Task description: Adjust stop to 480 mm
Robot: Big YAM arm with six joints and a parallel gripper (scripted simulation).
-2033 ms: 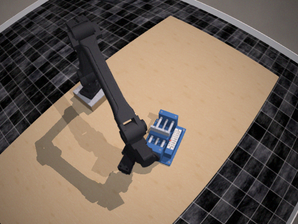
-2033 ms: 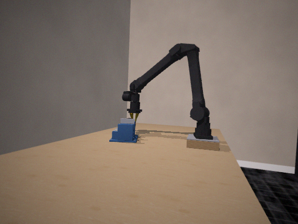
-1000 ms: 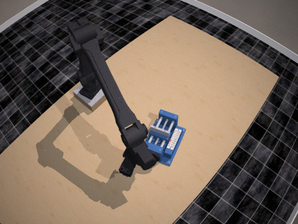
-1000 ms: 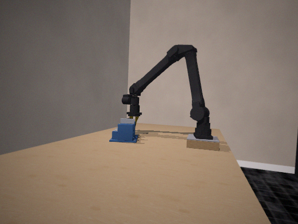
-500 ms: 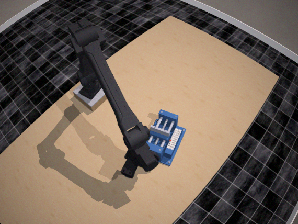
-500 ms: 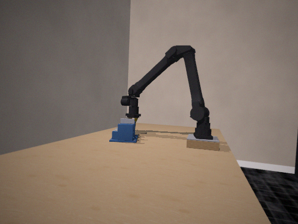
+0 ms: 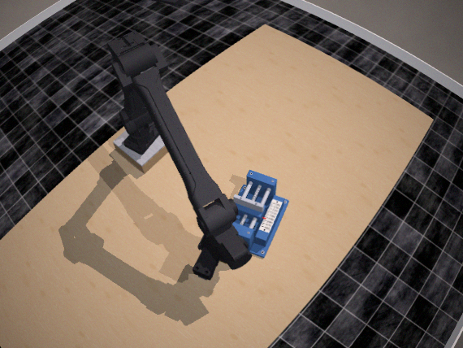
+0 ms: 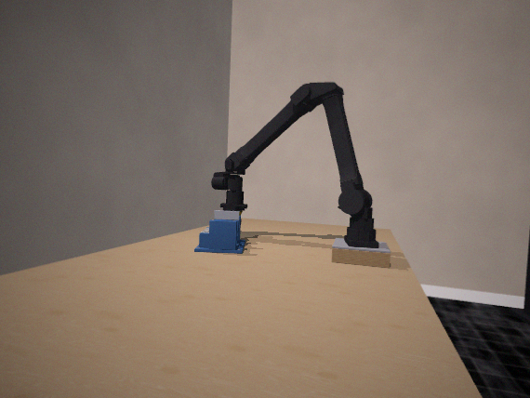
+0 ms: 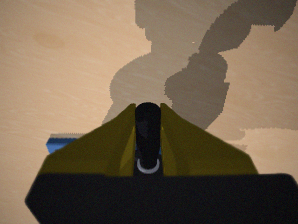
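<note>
The sliding stop block is 15 cm to the left of my hand and 4 cm above it. From my hand the other things lie so: black handwheel handle 1 cm to the left; then black handwheel 3 cm to the left, 1 cm above.
</note>
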